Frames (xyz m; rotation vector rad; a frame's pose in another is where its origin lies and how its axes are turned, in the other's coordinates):
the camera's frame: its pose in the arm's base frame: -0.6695 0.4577 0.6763 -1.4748 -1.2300 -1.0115
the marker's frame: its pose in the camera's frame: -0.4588 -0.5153 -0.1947 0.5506 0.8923 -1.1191
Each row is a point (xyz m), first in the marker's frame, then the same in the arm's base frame.
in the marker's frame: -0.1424 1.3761 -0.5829
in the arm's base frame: -0.0860 0.1050 1.2902
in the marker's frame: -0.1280 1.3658 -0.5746
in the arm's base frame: -0.1044 0.0984 1.2900
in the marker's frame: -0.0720 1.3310 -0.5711
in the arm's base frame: -0.1534 0.0544 1.2849
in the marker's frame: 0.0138 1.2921 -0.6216
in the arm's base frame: -0.1826 -0.0476 1.2723
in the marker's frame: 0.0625 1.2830 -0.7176
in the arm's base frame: -0.1462 -0.1479 1.2556
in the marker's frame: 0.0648 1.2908 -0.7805
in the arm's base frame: -0.1000 -0.1898 1.2439
